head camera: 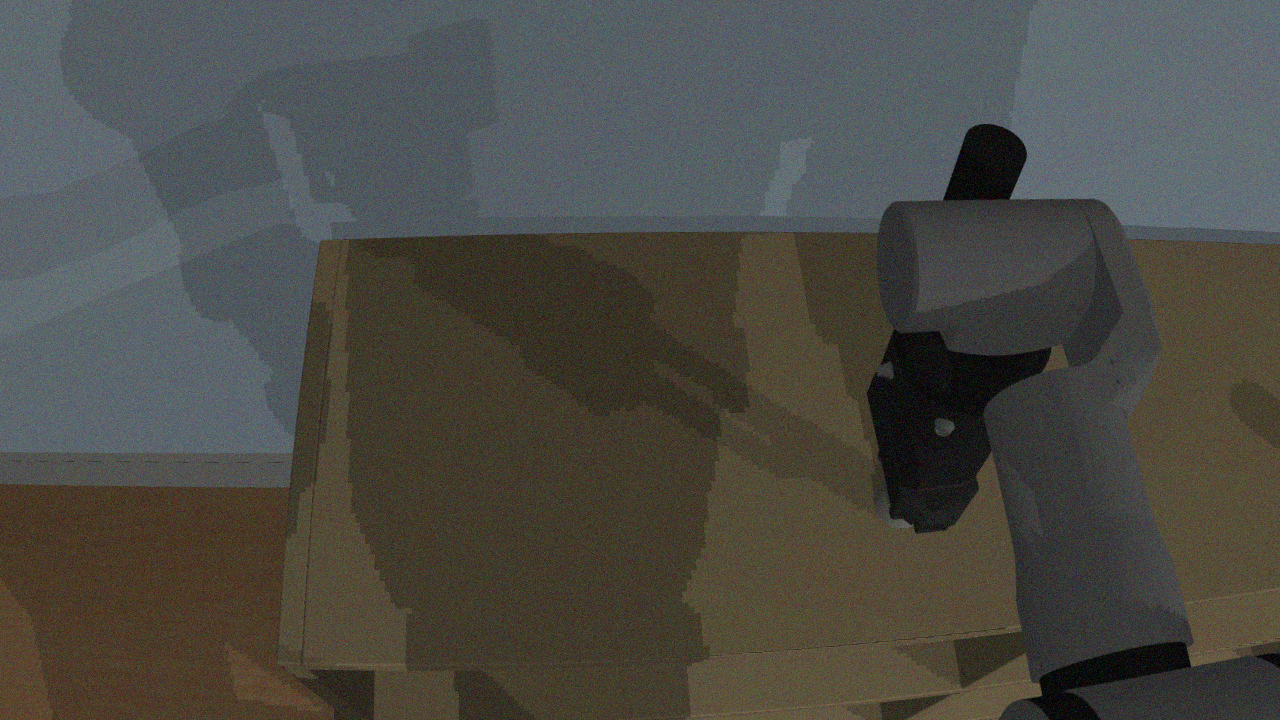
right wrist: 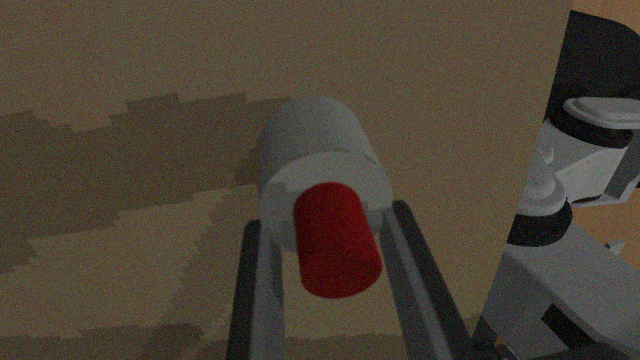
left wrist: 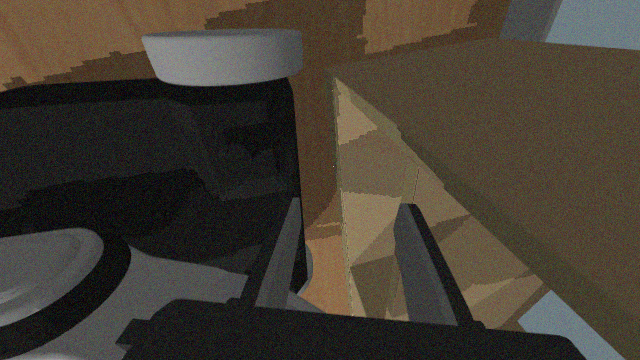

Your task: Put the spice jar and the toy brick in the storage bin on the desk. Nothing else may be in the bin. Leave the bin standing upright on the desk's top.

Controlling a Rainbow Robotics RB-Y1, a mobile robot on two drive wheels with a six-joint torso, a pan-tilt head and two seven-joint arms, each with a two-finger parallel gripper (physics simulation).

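Places are measured from the robot's base along level axes (x right, y down, z ahead), in centimetres.
Where they show: left gripper, fingertip midpoint: (left wrist: 347, 213); right gripper, fingertip midpoint: (head camera: 896, 486) (right wrist: 328, 229).
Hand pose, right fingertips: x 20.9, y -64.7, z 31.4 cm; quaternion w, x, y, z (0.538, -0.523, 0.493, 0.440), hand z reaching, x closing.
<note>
After its pixels a point has its place.
A pale grey jar with a red cap (right wrist: 312, 125) {x 24.3, y -63.6, z 31.8 cm} stands upright on the desk (head camera: 537, 537) {x -4.8, y -61.1, z 26.9 cm} (left wrist: 525, 125) {x -23.3, y -34.9, z 23.7 cm} (right wrist: 150, 50) {x 26.2, y -61.1, z 37.1 cm} in the right wrist view. My right gripper (right wrist: 328, 229) {x 20.9, y -64.7, z 31.4 cm} (head camera: 914, 522) {x 20.9, y -64.7, z 31.4 cm} is shut on it, one finger against each side of its upper body, below the cap. In the head view the jar is mostly or wholly hidden by the gripper. My left gripper (left wrist: 347, 213) {x -21.7, y -39.4, z 8.1 cm} is partly open and empty, beside the desk's edge and drawer side. The storage bin and the toy brick do not show in these views.
My right arm (head camera: 1074, 519) {x 18.9, y -93.0, z 17.5 cm} reaches over the right part of the desk in the head view. The robot's black base (left wrist: 150, 150) {x -16.0, y -16.9, z -12.3 cm} with a pale rim piece (left wrist: 225, 57) is close to the left fingers. A blue-grey wall or floor surface (head camera: 626, 107) {x -1.0, y -72.3, z 58.9 cm} lies beyond the desk's far edge.
</note>
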